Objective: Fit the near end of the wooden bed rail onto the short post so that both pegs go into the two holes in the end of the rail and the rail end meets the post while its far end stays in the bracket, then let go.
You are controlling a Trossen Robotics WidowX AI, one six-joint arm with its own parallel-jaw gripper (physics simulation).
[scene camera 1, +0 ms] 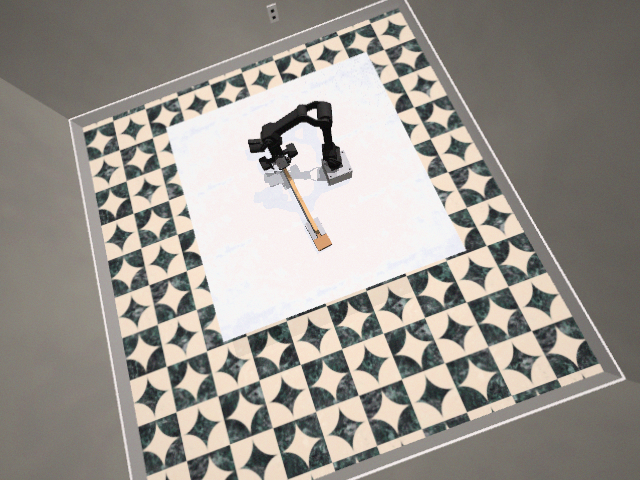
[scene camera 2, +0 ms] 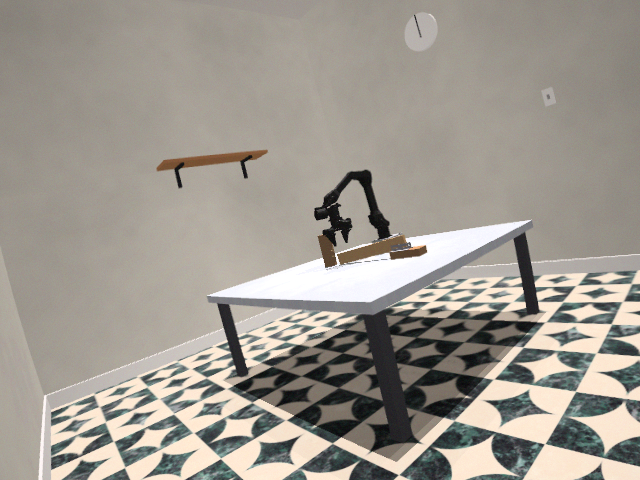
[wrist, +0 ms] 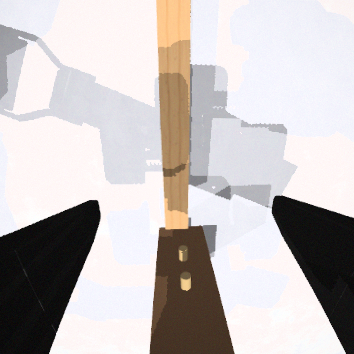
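Where they show: gripper, fingertip midpoint: (scene camera 2: pixel 341 244) (wrist: pixel 187 206); arm's base at its link origin: (scene camera 1: pixel 335 163) (scene camera 2: pixel 385 237).
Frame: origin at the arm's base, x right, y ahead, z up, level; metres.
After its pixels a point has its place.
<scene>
The wooden bed rail (scene camera 1: pixel 302 203) @(x -0.148, y 0.231, z 0.007 m) (scene camera 2: pixel 368 250) @(x -0.094, y 0.245, z -0.024 m) (wrist: pixel 175 115) @(x 0.039, y 0.254, z -0.011 m) runs from the bracket to the foot of the short post (scene camera 2: pixel 327 252) @(x 0.166, y 0.301, z 0.000 m) (wrist: pixel 176 322) @(x 0.164, y 0.267, z 0.034 m), which stands upright. In the wrist view the rail's near end is low by the post's foot. The upper peg (wrist: pixel 185 281) @(x 0.154, y 0.274, z 0.008 m) and the lower peg (wrist: pixel 183 254) @(x 0.156, y 0.275, z -0.024 m) both show uncovered on the post's face, outside the rail. A narrow gap shows between rail and post in scene camera 2. The far end sits at the grey bracket (scene camera 2: pixel 401 246) @(x -0.297, y 0.221, z -0.029 m). My gripper (scene camera 2: pixel 339 242) @(x 0.080, y 0.264, z 0.027 m) (wrist: pixel 187 206) @(x 0.080, y 0.264, z 0.027 m) is open and empty above the near end, its fingers either side of the rail.
The orange-brown block (scene camera 1: pixel 323 241) @(x -0.360, y 0.196, z -0.045 m) (scene camera 2: pixel 409 252) @(x -0.348, y 0.242, z -0.057 m) lies at the rail's far end by the bracket. The arm's base (scene camera 1: pixel 338 174) @(x -0.064, y 0.006, z 0.001 m) stands beside the rail on the white table (scene camera 1: pixel 392 206) @(x -0.302, y -0.211, z -0.080 m) (scene camera 2: pixel 305 289) @(x -0.170, y 0.722, z -0.080 m). A wall shelf (scene camera 2: pixel 211 159) hangs behind, away from the table.
</scene>
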